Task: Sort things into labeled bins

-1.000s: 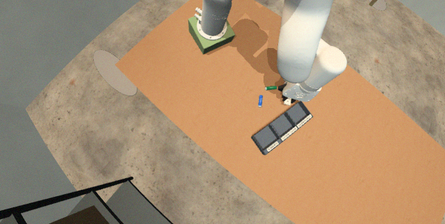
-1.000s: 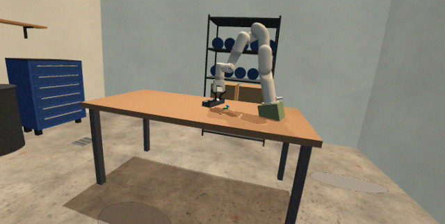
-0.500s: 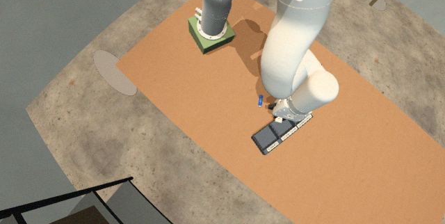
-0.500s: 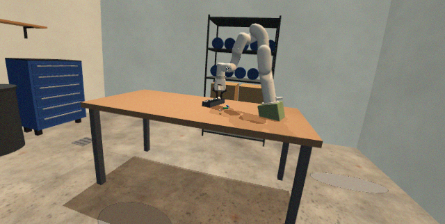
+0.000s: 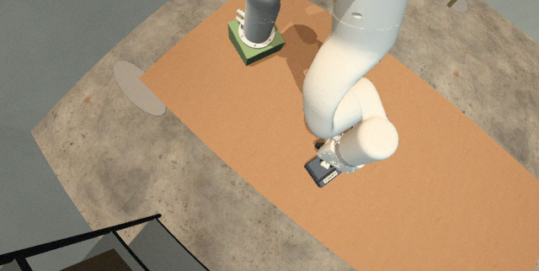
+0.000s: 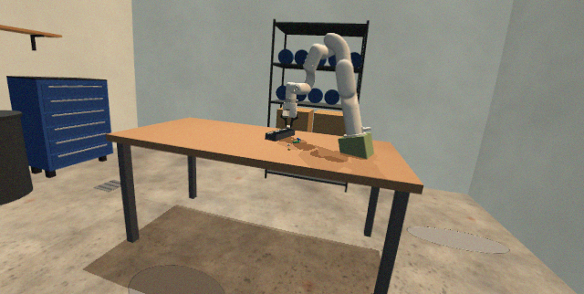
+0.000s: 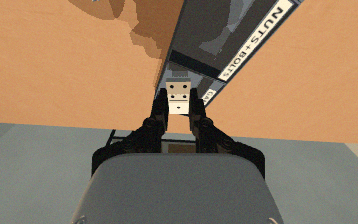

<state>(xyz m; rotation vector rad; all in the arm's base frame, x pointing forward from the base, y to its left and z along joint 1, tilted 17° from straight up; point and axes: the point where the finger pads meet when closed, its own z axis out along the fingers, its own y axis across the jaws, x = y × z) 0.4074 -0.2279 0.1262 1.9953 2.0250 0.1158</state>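
The brass nut is 5 cm behind my hand, 34 cm to the left of it and 8 cm below it. Also, from my hand: blue battery 9 cm behind, 10 cm to the left, 8 cm below; dark three-part bin 4 cm ahead, 5 cm to the left, 6 cm below; white domino 2 cm below.
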